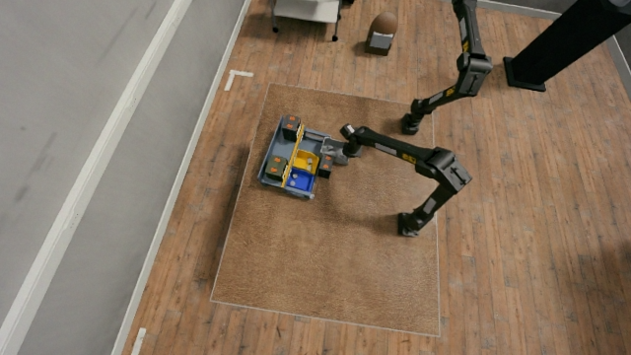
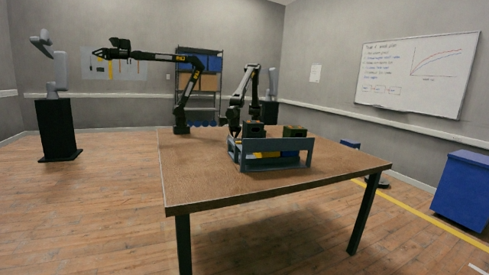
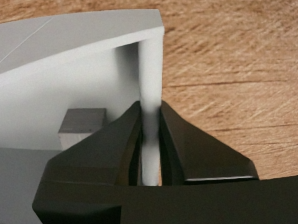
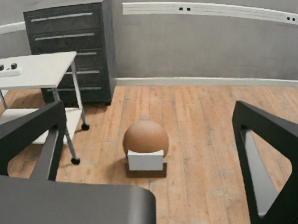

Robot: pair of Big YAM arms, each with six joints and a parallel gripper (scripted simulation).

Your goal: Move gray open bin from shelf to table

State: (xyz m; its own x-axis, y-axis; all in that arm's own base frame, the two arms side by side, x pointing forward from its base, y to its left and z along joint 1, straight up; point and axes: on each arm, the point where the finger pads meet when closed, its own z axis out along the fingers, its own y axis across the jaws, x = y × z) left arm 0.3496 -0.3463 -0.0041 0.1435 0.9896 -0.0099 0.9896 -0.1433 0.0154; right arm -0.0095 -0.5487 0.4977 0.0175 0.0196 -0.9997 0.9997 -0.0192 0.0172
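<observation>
The gray open bin lies 8 cm ahead of my left hand, 1 cm to the right of it and 1 cm above it. From my left hand the other things lie so: blue-gray shelf (28 cm ahead, 8 cm to the left, 3 cm above); then yellow bin (26 cm ahead, 9 cm to the left); then blue bin (27 cm ahead, 20 cm to the left).
</observation>
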